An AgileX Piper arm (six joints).
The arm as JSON. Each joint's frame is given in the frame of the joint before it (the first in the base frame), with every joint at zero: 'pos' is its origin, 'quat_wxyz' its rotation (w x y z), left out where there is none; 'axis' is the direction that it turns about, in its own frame. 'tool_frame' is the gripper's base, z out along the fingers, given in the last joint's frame.
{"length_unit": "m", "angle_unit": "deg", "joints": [
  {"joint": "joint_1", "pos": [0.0, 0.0, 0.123], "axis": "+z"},
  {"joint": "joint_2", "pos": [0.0, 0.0, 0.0], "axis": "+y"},
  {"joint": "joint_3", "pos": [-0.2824, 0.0, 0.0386], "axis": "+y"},
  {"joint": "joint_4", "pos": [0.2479, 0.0, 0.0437], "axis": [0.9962, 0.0, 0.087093]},
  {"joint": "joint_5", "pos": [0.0, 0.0, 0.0], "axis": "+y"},
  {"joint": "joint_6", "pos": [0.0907, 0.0, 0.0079], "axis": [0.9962, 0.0, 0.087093]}
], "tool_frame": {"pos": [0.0, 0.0, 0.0], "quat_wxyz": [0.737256, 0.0, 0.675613, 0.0]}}
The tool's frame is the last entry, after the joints.
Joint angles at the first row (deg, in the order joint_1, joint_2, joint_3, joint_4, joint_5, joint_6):
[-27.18, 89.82, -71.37, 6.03, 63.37, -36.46]
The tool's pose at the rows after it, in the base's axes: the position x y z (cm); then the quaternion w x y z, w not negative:
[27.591, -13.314, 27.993, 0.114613, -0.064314, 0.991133, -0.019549]
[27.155, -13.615, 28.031, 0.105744, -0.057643, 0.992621, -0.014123]
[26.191, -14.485, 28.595, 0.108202, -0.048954, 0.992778, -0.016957]
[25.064, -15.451, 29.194, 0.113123, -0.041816, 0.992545, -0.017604]
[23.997, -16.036, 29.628, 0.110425, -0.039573, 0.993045, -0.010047]
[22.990, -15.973, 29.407, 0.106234, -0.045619, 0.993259, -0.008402]
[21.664, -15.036, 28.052, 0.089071, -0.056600, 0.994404, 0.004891]
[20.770, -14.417, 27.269, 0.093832, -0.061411, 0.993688, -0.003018]
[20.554, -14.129, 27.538, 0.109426, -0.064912, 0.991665, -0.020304]
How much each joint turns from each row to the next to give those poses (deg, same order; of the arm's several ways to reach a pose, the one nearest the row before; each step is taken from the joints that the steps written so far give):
[0.00, 0.00, 0.00, -0.70, 0.80, 0.05]
[-0.92, -0.16, 0.00, 0.07, 1.39, -0.09]
[-2.41, -1.11, 0.00, 0.24, 0.88, -1.40]
[-2.98, -1.20, 0.00, 0.79, 0.94, -2.28]
[-2.43, -0.93, 0.00, 0.94, 1.99, -2.27]
[-1.15, -1.49, 2.06, 0.12, 0.12, -1.90]
[-0.12, -2.12, 5.16, 0.05, -0.43, -1.60]
[0.00, -2.23, 4.04, -0.18, -2.79, -0.79]
[0.37, -1.61, 1.06, -0.29, -2.13, -0.05]

